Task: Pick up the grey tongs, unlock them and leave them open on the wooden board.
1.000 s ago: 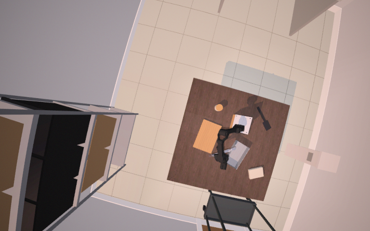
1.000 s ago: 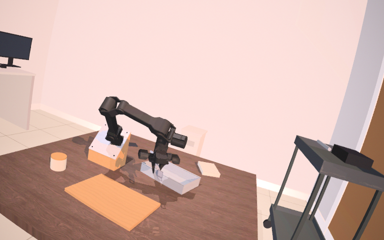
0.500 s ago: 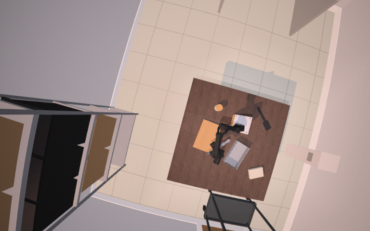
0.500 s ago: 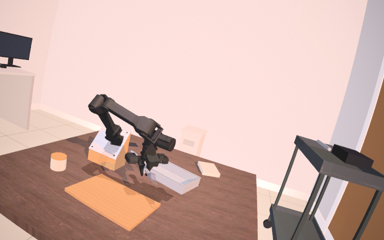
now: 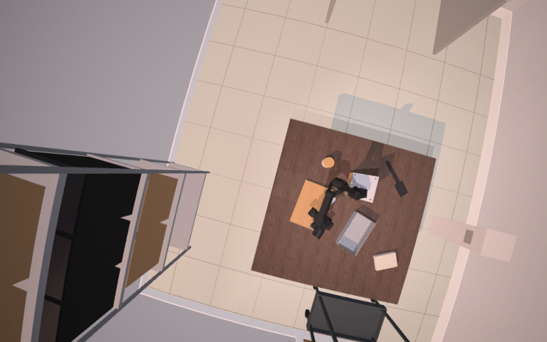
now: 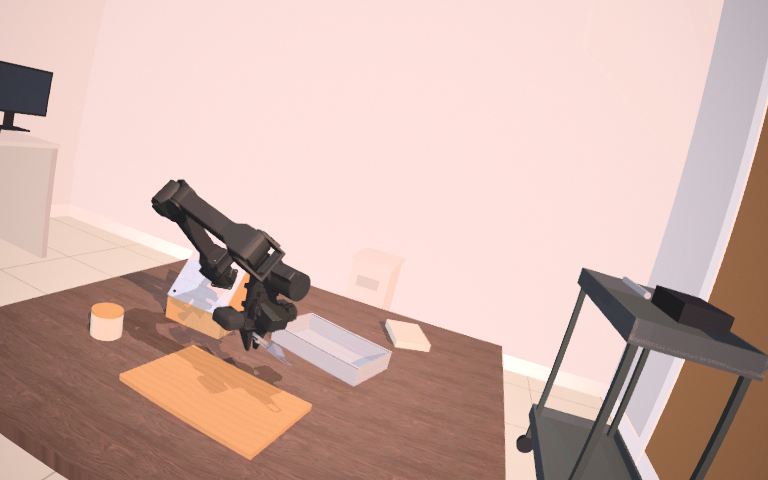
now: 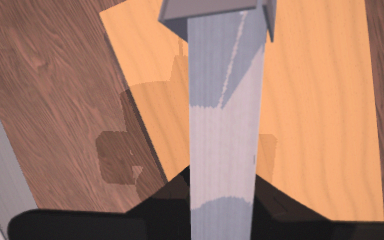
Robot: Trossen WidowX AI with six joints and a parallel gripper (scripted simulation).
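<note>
Now: gripper tip 12 cm above the wooden board, 5 cm past it and 3 cm to the left of it. Also, from my gripper tip: beige block: 66 cm to the left, 32 cm ahead, 11 cm below; then black spatula: 65 cm to the left, 36 cm behind, 12 cm below; then roasting tin: 35 cm to the left, 11 cm ahead, 10 cm below.
</note>
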